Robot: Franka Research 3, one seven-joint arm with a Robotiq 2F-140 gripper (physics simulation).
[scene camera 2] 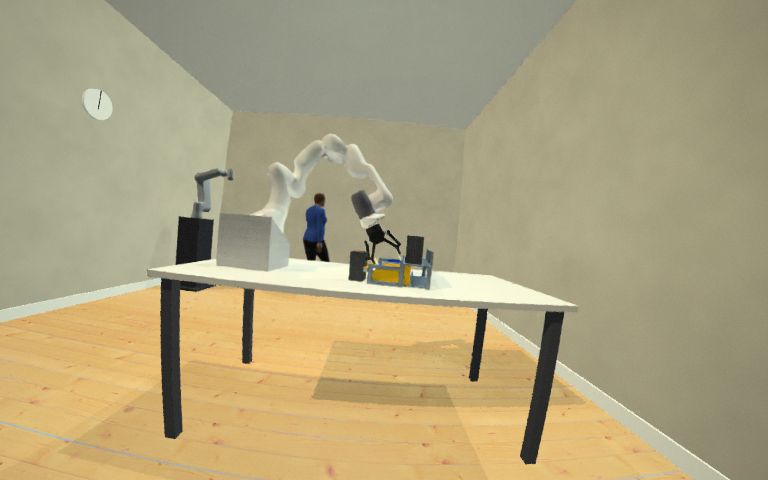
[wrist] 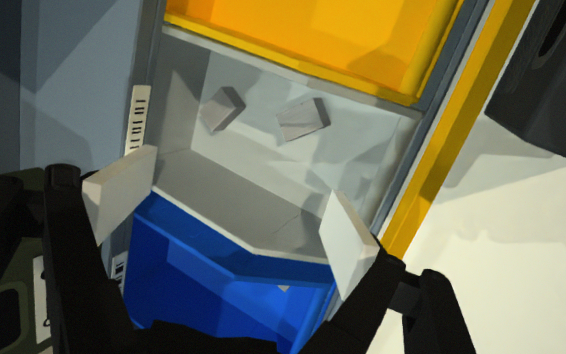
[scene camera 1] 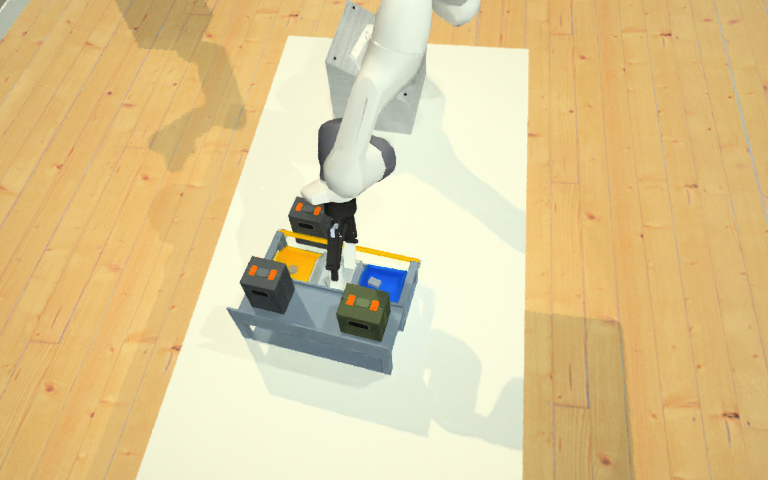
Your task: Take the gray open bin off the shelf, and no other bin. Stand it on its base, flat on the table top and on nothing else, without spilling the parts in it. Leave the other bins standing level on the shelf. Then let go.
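Note:
The gray open bin (scene camera 1: 320, 273) (wrist: 260, 220) stands in the shelf (scene camera 1: 311, 345) (wrist: 65, 120), between the yellow bin (scene camera 1: 300, 260) (scene camera 2: 390, 275) (wrist: 300, 35) and the blue bin (scene camera 1: 398, 277) (wrist: 200, 295). Two small gray parts, one block (wrist: 218, 112) and another block (wrist: 300, 121), lie on its floor. My gripper (scene camera 1: 342, 266) (scene camera 2: 386, 257) (wrist: 241, 191) is open, with its pale pads at opposite ends of the gray bin, near its blue-bin side. In the wrist view one pad is by the label end, the other by the yellow-rail end. Contact with the bin cannot be told.
A dark box (scene camera 1: 266, 285) (scene camera 2: 415, 249) and a green box (scene camera 1: 362, 312) stand on the shelf's upper deck. Another dark box (scene camera 1: 304, 219) (scene camera 2: 357, 266) (wrist: 530, 90) stands on the table (scene camera 1: 475, 192) (scene camera 2: 481, 288) beside the yellow rail (scene camera 1: 390, 253) (wrist: 450, 145).

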